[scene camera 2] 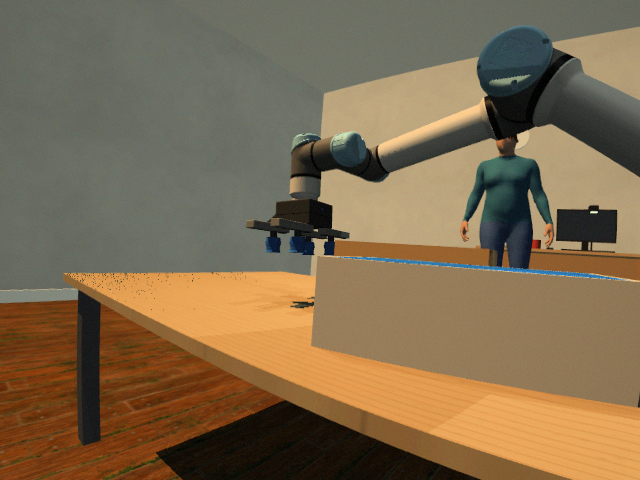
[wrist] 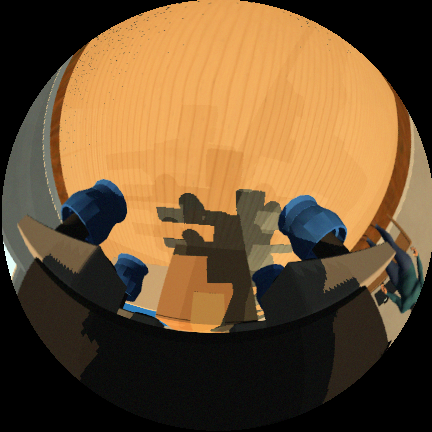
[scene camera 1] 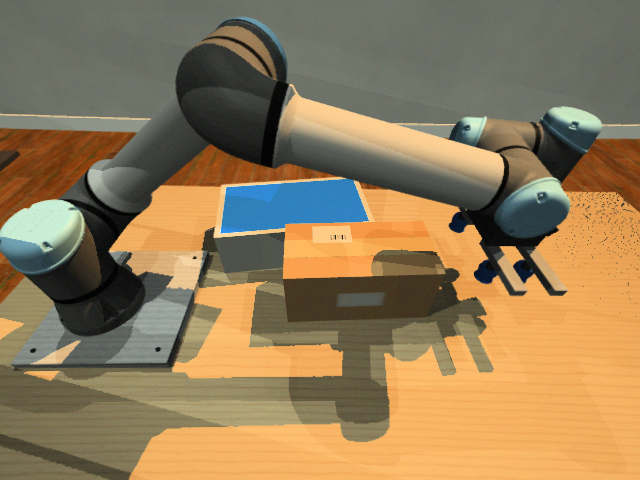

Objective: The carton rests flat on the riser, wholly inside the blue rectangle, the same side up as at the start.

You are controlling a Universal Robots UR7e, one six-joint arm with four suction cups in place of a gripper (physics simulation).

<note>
My suction head [scene camera 2: 298,244] holds nothing. The cup is 28 cm from the middle of a brown carton [scene camera 1: 360,270], level with it. A riser [scene camera 2: 563,333] rests on the table.
The riser shows as well in the wrist view [wrist: 146,302] and in scene camera 1 [scene camera 1: 249,234]. The brown carton shows as well in scene camera 2 [scene camera 2: 457,255] and in the wrist view [wrist: 205,289]. My suction head shows as well in the wrist view [wrist: 304,222].
</note>
